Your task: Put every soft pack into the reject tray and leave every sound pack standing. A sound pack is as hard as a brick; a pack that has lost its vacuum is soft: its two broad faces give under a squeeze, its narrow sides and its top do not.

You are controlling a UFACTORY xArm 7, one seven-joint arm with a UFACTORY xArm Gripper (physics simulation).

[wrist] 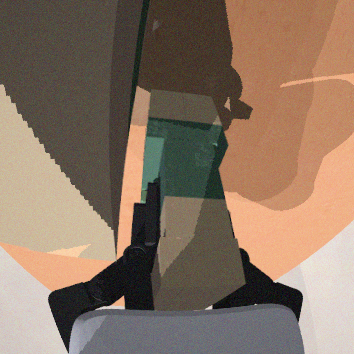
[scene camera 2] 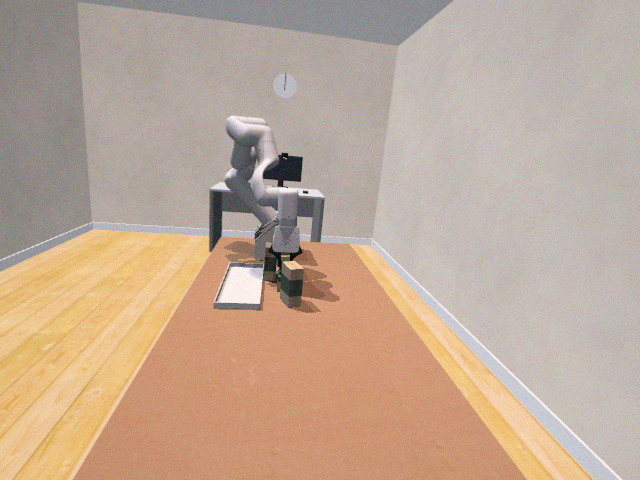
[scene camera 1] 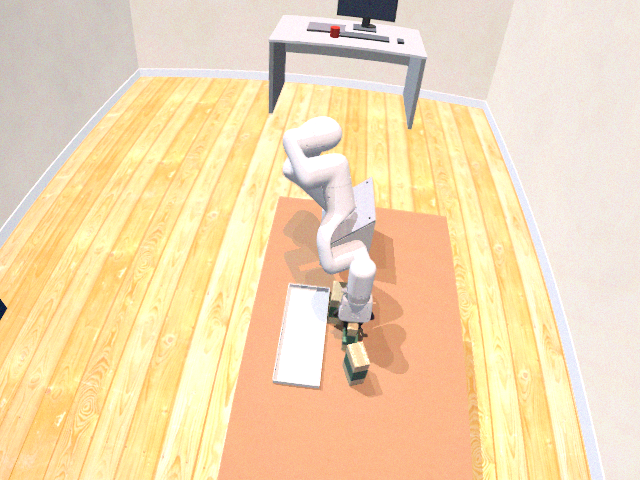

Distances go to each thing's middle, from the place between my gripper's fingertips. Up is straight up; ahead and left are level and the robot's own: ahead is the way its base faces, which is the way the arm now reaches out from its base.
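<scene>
There's the white reject tray (scene camera 1: 299,357), and my hand is 20 mm short of it, 60 mm above it and 160 mm to the left of it.
</scene>
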